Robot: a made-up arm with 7 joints.
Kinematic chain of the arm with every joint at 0, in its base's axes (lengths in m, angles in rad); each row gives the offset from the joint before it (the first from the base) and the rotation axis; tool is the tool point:
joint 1: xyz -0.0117 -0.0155 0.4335 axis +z
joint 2: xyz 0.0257 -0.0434 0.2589 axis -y
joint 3: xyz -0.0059 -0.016 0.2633 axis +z
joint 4: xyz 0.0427 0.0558 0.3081 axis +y
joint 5: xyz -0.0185 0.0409 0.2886 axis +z
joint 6: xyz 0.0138 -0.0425 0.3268 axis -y
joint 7: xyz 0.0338 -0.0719 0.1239 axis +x
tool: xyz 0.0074 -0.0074 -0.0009
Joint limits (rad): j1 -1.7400..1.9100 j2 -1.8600..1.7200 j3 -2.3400..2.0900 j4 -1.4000..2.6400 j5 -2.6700..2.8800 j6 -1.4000..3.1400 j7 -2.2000..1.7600
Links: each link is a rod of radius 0.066 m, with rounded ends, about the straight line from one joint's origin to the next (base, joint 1, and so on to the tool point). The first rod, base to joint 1, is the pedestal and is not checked.
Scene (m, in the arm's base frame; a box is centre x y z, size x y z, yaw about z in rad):
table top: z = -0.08
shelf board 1: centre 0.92 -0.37 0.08 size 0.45 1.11 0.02 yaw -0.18
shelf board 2: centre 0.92 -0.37 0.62 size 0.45 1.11 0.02 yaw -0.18
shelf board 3: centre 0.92 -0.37 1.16 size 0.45 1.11 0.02 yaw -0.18
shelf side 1: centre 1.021 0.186 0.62 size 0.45 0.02 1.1 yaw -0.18
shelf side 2: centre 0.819 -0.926 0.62 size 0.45 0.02 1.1 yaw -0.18
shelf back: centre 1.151 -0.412 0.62 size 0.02 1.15 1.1 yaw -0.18
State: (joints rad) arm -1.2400 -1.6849 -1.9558 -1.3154 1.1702 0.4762 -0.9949
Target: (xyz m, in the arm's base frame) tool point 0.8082 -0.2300 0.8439
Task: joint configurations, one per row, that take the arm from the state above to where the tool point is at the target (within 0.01 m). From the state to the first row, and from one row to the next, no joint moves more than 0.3 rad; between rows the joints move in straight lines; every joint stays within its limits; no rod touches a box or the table.
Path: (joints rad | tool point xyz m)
1: -1.3400 -1.6521 -1.9667 -1.3323 0.9670 0.7180 -0.8934 | 0.7113 -0.6725 0.3824
2: -1.4400 -1.6193 -1.9777 -1.3492 0.7638 0.9598 -0.7920 | 0.6431 -0.6956 0.4356
3: -1.5400 -1.5864 -1.9886 -1.3662 0.5605 1.2016 -0.6905 | 0.5653 -0.7036 0.4734
4: -1.6400 -1.5536 -1.9996 -1.3831 0.3573 1.4435 -0.5891 | 0.4801 -0.7020 0.4955
5: -1.7400 -1.5208 -2.0105 -1.4000 0.1541 1.6853 -0.4876 | 0.3890 -0.6955 0.5047
6: -1.6302 -1.4551 -1.8390 -1.4000 0.2616 1.7184 -0.2047 | 0.4859 -0.6628 0.6556
7: -1.5203 -1.3893 -1.6674 -1.4000 0.3692 1.7515 0.0782 | 0.5578 -0.6016 0.8066
8: -1.4105 -1.3236 -1.4958 -1.4000 0.4768 1.7846 0.3610 | 0.5999 -0.5202 0.9522
9: -1.3285 -1.3278 -1.5264 -1.4000 0.4658 1.7181 0.0841 | 0.6512 -0.4702 0.9330
10: -1.2464 -1.3319 -1.5571 -1.4000 0.4549 1.6517 -0.1928 | 0.6982 -0.4154 0.9126
11: -1.1644 -1.3361 -1.5877 -1.4000 0.4440 1.5852 -0.4698 | 0.7402 -0.3567 0.8910
12: -1.0824 -1.3402 -1.6183 -1.4000 0.4331 1.5187 -0.7467 | 0.7770 -0.2947 0.8681
13: -1.0003 -1.3444 -1.6489 -1.4000 0.4222 1.4523 -1.0237 | 0.8082 -0.2300 0.8439

